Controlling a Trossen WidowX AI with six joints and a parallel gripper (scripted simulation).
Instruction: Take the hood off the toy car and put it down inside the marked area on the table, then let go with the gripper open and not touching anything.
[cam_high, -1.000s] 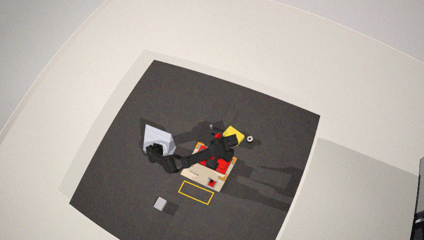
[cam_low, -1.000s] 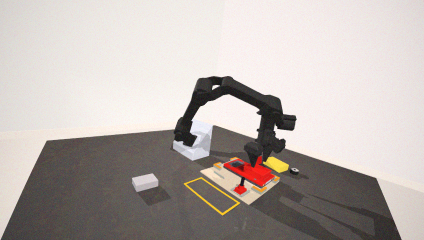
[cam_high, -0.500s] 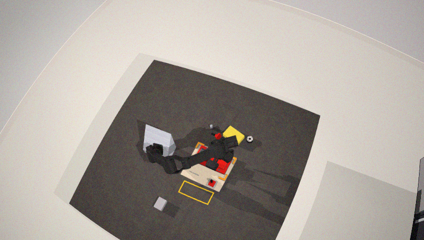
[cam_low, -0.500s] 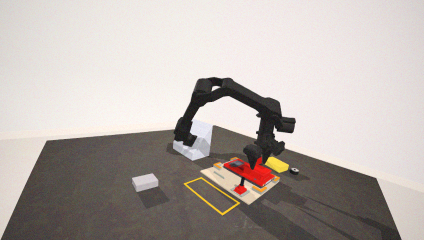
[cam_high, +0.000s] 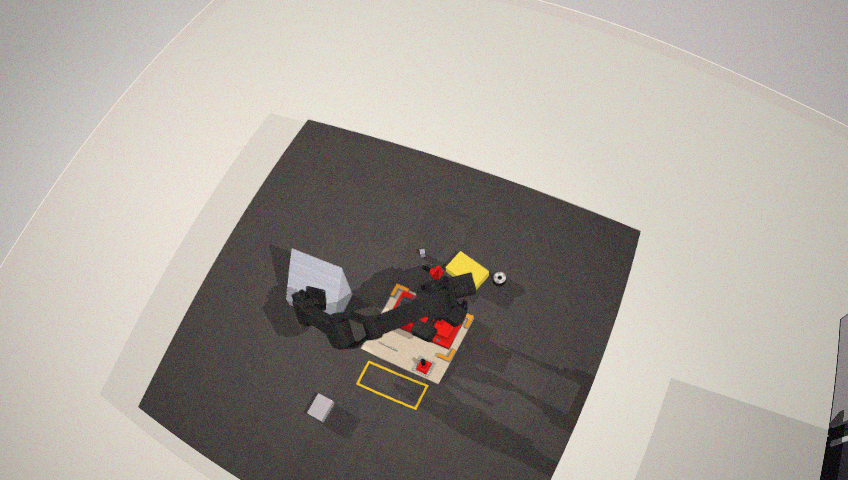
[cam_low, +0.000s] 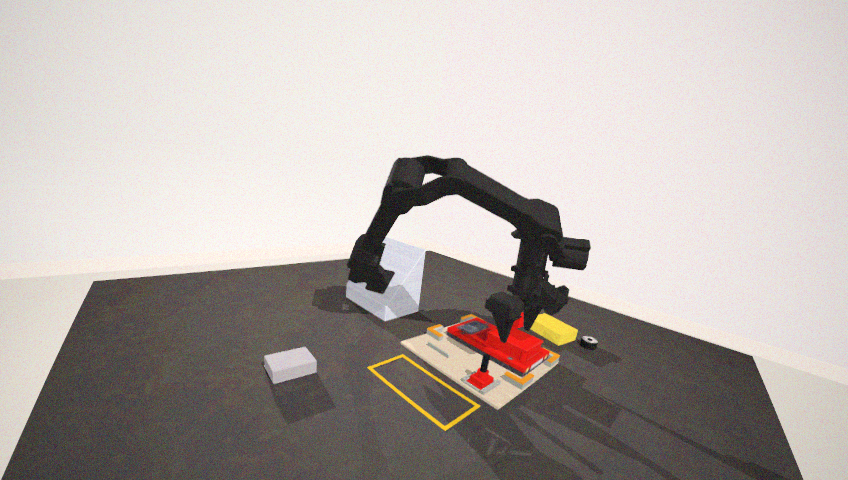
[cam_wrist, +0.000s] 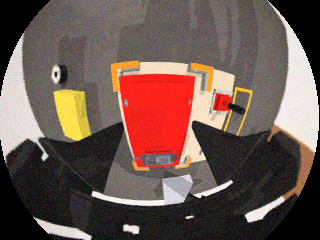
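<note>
The hood lies 10 mm below my gripper tip. Round my gripper tip: small wheel: 130 mm ahead, 190 mm to the left, 40 mm below; then beige base plate: 40 mm behind, 30 mm to the right, 40 mm below; then yellow sponge block: 30 mm ahead, 190 mm to the left, 40 mm below.
</note>
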